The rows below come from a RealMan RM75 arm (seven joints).
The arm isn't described. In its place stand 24 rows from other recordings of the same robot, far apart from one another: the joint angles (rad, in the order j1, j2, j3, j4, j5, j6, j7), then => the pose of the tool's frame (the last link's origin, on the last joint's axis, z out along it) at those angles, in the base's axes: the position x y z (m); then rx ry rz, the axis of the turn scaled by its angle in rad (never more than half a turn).
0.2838, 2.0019, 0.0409, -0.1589, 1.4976, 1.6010, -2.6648 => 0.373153 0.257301 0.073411 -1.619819 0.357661 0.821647
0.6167, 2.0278, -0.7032, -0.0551, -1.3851, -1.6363, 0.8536 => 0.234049 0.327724 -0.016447 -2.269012 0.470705 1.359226
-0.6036, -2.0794, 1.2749, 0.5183, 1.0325, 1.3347, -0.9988 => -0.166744 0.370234 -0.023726 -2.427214 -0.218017 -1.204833
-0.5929, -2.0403, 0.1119, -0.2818, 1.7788, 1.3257, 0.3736 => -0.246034 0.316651 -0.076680 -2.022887 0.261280 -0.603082
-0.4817, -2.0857, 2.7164, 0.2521, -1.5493, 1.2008, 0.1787 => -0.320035 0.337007 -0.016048 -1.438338 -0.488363 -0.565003
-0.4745, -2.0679, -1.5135, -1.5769, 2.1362, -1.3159, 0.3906 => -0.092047 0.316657 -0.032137 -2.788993 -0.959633 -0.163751
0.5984, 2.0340, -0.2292, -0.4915, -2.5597, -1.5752, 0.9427 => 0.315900 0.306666 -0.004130 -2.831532 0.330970 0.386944
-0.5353, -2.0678, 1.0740, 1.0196, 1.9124, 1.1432, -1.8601 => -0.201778 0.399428 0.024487 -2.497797 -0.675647 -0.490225
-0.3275, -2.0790, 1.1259, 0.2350, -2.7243, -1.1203, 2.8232 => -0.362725 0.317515 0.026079 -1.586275 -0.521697 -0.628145
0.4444, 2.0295, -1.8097, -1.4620, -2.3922, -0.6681, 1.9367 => 0.109888 0.374343 -0.036701 -2.406813 -0.369231 -0.051526
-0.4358, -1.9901, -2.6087, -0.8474, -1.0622, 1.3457, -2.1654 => -0.333633 0.348207 0.100469 -1.988675 -1.490517 -0.682199
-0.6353, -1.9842, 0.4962, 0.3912, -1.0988, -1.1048, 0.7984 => -0.314976 0.387378 0.017531 -1.730292 -1.977078 -0.868820
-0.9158, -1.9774, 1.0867, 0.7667, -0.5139, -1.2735, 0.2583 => -0.199714 0.440454 0.017380 -2.137288 -1.529985 0.209422
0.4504, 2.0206, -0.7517, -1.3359, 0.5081, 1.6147, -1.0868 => 0.302198 0.330987 0.123465 -2.369559 0.993443 -0.298971
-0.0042, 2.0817, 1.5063, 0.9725, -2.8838, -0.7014, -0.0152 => 0.318726 0.314564 0.066407 -1.383399 0.490636 0.592135
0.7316, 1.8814, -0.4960, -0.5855, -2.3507, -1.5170, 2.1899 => 0.274157 0.390032 0.073581 -2.385337 1.565540 0.456849
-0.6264, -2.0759, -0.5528, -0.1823, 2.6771, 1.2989, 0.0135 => -0.213580 0.328089 -0.086693 -2.221710 0.250016 -0.816404
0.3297, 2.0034, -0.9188, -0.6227, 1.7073, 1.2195, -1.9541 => 0.320466 0.335296 0.044245 -2.213685 0.631561 0.721971
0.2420, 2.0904, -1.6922, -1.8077, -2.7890, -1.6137, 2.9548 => 0.195610 0.277060 0.005005 -2.292833 1.103537 -0.561099
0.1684, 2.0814, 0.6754, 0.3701, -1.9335, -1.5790, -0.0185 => 0.335464 0.241718 0.018854 -1.175146 0.430179 0.826879
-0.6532, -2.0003, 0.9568, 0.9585, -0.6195, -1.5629, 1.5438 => -0.257575 0.366248 0.036492 -2.921115 -0.318494 0.372671
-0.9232, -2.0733, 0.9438, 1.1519, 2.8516, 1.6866, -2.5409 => -0.156897 0.409477 0.052155 -2.435332 -1.099990 0.477649
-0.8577, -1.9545, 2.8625, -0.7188, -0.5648, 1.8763, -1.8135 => -0.239208 0.375124 0.107902 -2.427067 -1.142261 -1.062732
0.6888, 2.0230, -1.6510, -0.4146, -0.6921, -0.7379, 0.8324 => 0.211127 0.420188 -0.054363 -2.315023 0.378500 0.593112
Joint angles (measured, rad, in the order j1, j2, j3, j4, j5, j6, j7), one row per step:
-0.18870 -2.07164 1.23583 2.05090 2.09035 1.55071 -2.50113
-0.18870 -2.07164 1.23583 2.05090 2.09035 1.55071 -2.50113
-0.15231 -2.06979 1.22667 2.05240 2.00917 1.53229 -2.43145
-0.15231 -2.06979 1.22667 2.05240 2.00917 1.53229 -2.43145
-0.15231 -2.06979 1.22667 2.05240 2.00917 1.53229 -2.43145
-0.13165 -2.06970 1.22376 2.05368 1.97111 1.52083 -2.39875
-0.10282 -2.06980 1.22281 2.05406 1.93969 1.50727 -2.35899
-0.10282 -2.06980 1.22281 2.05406 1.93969 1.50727 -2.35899
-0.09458 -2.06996 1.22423 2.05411 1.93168 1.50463 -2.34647
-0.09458 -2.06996 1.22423 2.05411 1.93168 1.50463 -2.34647
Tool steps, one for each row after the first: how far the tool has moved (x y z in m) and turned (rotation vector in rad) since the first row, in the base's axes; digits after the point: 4 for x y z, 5 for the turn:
0.0000 0.0000 0.0000 0.00000 0.00000 0.00000
0.0007 -0.0065 0.0024 0.00038 -0.03404 -0.06126
0.0007 -0.0065 0.0024 0.00038 -0.03404 -0.06126
0.0007 -0.0065 0.0024 0.00038 -0.03404 -0.06126
0.0006 -0.0098 0.0036 0.00459 -0.05174 -0.08742
-0.0022 -0.0135 0.0046 0.01356 -0.06149 -0.10811
-0.0022 -0.0135 0.0046 0.01356 -0.06149 -0.10811
-0.0030 -0.0148 0.0045 0.01415 -0.06255 -0.11509
-0.0030 -0.0148 0.0045 0.01415 -0.06255 -0.11509

